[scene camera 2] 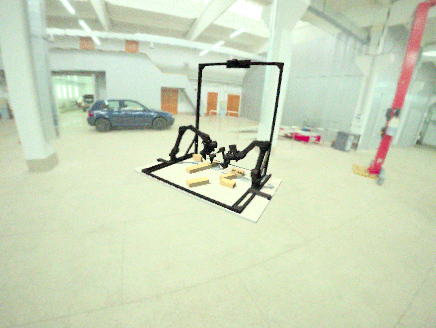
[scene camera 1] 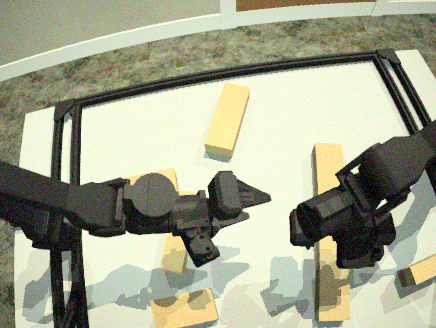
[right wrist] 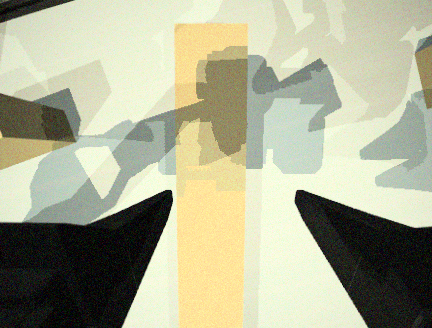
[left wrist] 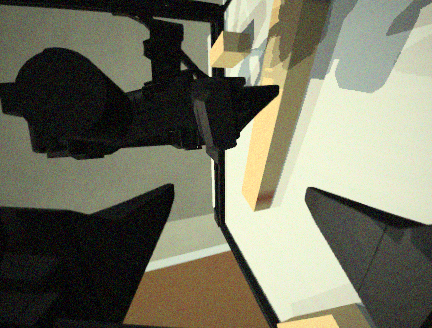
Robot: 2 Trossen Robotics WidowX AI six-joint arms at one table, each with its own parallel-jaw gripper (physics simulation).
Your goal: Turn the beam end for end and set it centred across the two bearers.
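Note:
The long wooden beam lies flat on the white table top; one end shows a reddish mark in the left wrist view. My right gripper is open and empty above the beam, pointing down, with a fingertip on either side of it in the right wrist view. Its fingers are hidden in scene camera 1. My left gripper is open and empty, pointing sideways, well left of the beam in scene camera 1. Shorter wooden blocks lie around; I cannot tell which are the two bearers.
One block lies at the upper middle, another at the lower left, and one at the right. More pieces lie partly under the left arm. A black frame edges the table top.

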